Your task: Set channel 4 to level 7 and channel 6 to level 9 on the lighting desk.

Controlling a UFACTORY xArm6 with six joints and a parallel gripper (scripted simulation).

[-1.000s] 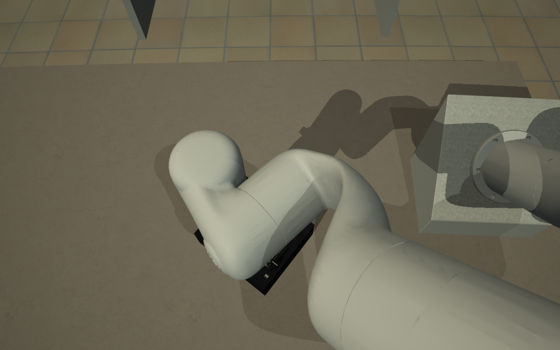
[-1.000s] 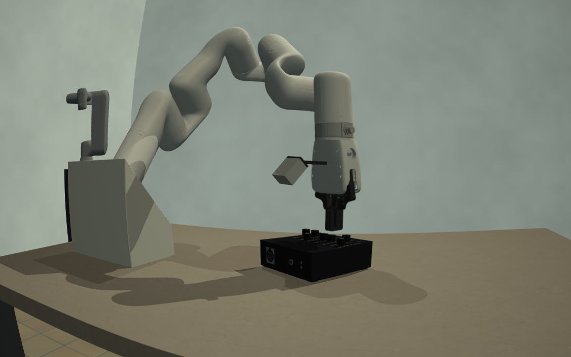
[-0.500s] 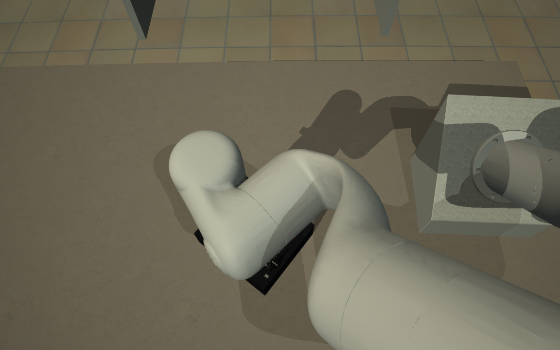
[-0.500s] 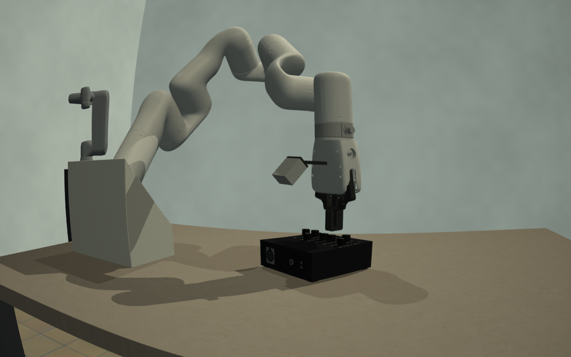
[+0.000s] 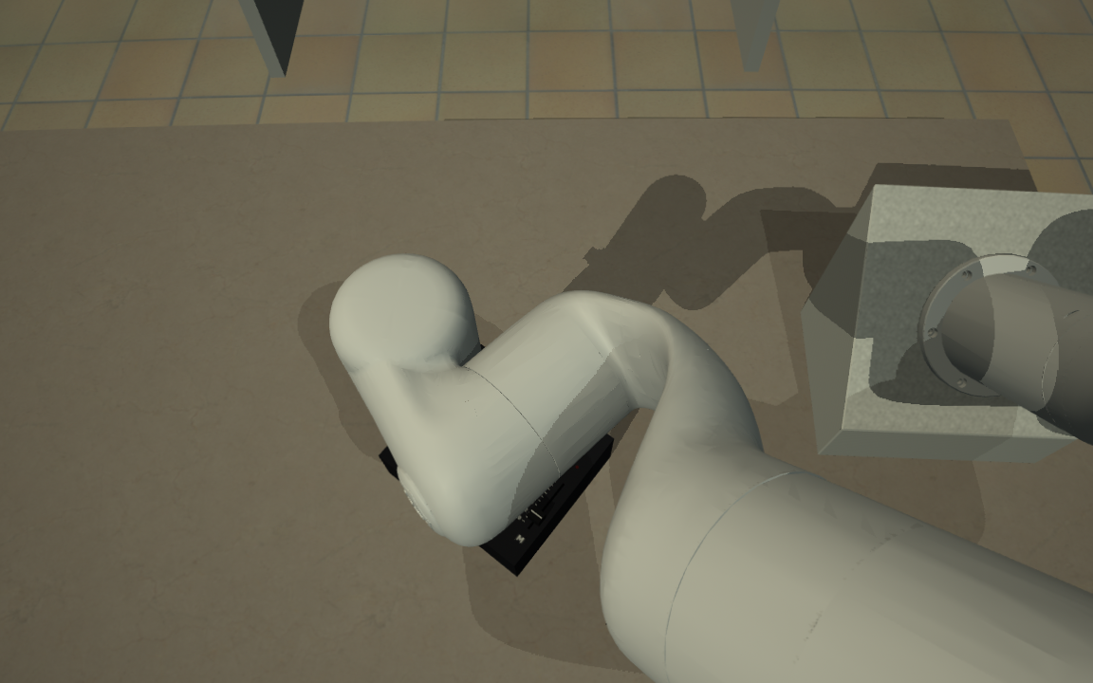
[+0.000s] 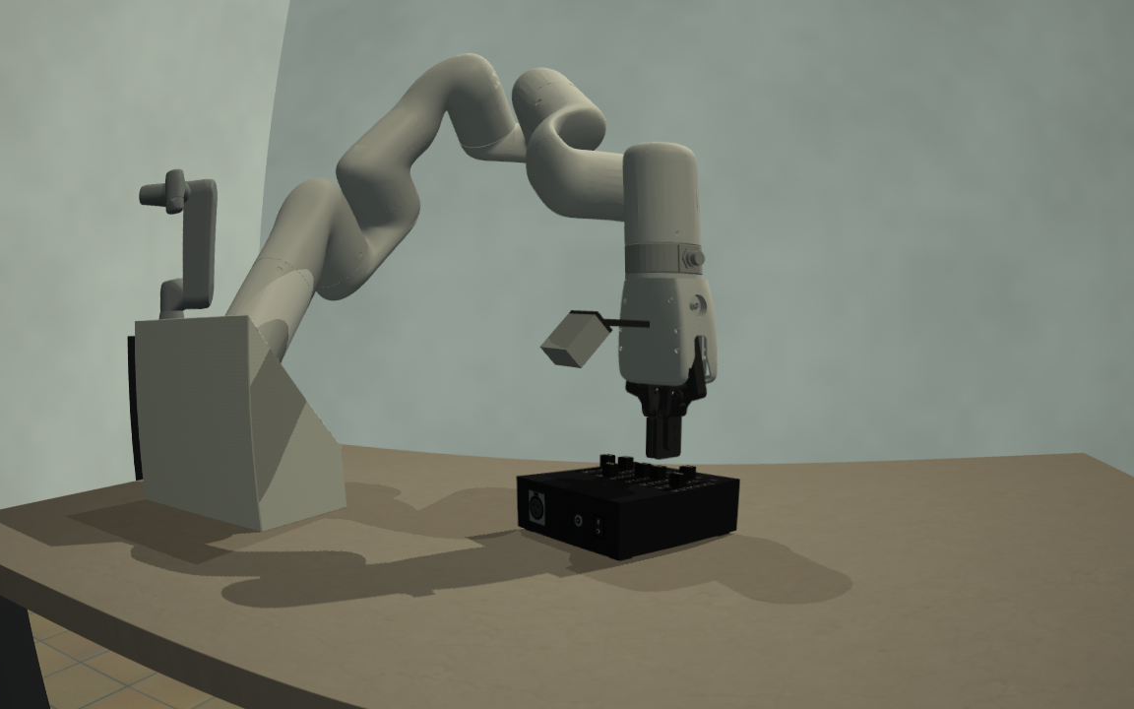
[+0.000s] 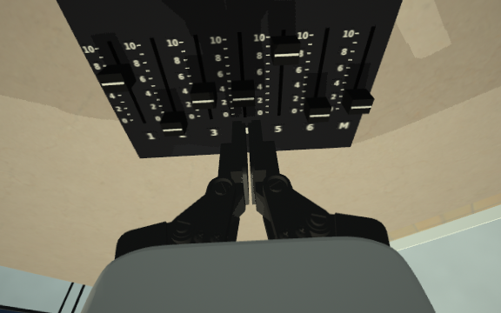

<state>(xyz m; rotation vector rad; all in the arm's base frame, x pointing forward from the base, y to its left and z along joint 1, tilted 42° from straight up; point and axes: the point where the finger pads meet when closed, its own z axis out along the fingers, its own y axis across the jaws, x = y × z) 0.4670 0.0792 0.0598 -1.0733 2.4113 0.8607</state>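
Right now my hand is 3 cm above the channel 4 cap, 2 cm to the left of it and 2 cm past it. The rest, counted from my hand: channel 2 cap: 4 cm to the right, 3 cm below, 3 cm ahead; then channel 3 cap: 3 cm to the right, 3 cm below; then channel 6 cap: 4 cm behind, 3 cm below, 2 cm to the left.
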